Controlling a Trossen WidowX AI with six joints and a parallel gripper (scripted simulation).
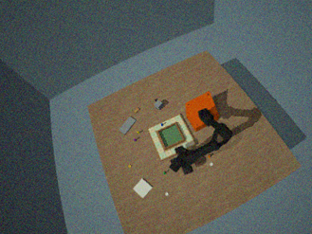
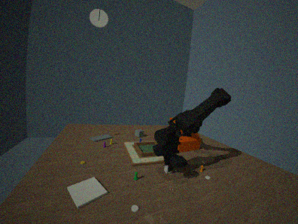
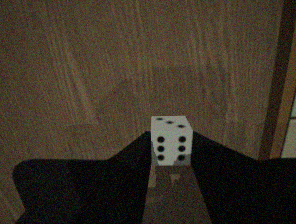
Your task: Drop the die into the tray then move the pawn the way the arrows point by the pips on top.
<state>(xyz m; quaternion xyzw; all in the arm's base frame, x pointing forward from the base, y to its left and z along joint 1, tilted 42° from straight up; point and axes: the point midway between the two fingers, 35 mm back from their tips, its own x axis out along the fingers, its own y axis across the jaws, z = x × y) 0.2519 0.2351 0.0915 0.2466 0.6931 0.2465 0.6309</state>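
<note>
Now: gripper tip 330 mm to the left of the blue pawn, 40 mm short of it and 10 mm below it. From my gripper tip the other things lie so: white die right at my gripper tip; then orange pawn 180 mm behind, 30 mm to the left; then green pawn 160 mm ahead, 20 mm to the left.
</note>
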